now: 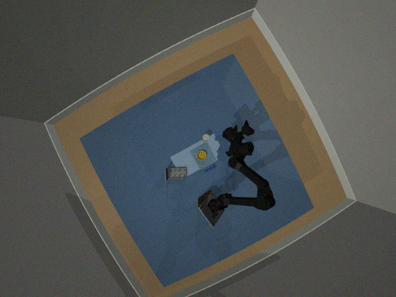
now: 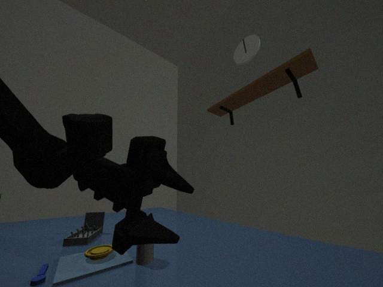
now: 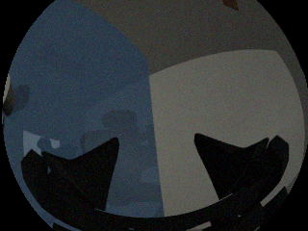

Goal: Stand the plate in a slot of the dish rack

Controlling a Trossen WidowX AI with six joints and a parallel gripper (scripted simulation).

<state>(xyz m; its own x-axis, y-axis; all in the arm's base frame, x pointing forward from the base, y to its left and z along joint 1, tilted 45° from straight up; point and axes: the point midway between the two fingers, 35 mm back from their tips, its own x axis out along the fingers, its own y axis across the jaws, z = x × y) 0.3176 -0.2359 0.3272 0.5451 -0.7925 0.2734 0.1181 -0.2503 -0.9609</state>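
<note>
Right now the beige cup is 5 cm ahead of my gripper tip, 22 cm to the left of it and 12 cm below it. The rest, counted from my gripper tip: light-blue board (5 cm behind, 30 cm to the left, 14 cm below); yellow plate (4 cm behind, 31 cm to the left, 12 cm below); blue spoon (15 cm behind, 30 cm to the left, 14 cm below).
</note>
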